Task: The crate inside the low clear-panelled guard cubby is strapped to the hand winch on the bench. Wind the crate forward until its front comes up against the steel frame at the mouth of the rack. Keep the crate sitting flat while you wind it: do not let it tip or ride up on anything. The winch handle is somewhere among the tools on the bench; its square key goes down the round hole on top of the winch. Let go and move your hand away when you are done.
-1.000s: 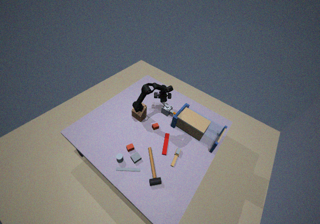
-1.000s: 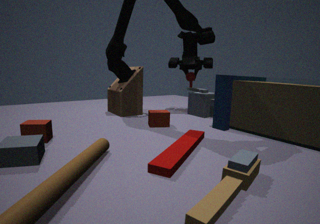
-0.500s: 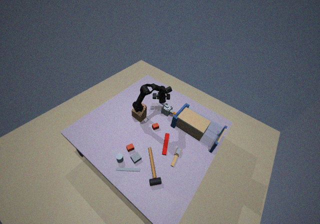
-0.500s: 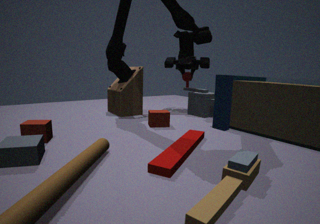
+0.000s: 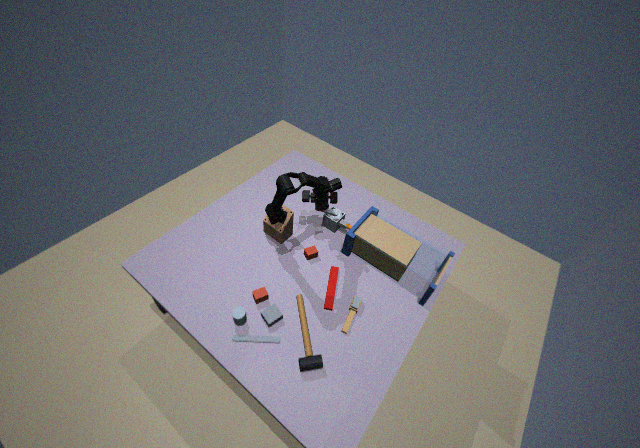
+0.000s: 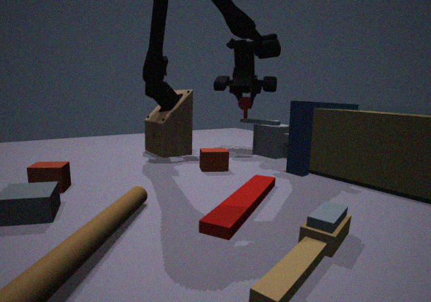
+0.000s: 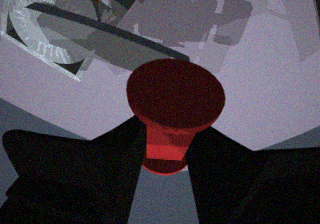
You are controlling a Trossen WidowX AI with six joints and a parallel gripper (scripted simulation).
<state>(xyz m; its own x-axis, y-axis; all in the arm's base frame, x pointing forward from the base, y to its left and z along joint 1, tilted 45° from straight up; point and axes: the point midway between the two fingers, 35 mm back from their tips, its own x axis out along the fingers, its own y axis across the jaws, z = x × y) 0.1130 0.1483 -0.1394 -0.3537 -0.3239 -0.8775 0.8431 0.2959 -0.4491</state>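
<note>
My gripper tip is now 40 mm short of the winch handle and 30 mm above it. From my gripper tip the other things lie so: red knob: 10 mm to the right, 10 mm ahead; blue front frame: 260 mm ahead, 30 mm below, 10 mm to the right; grey winch: 100 mm below, 90 mm ahead.
</note>
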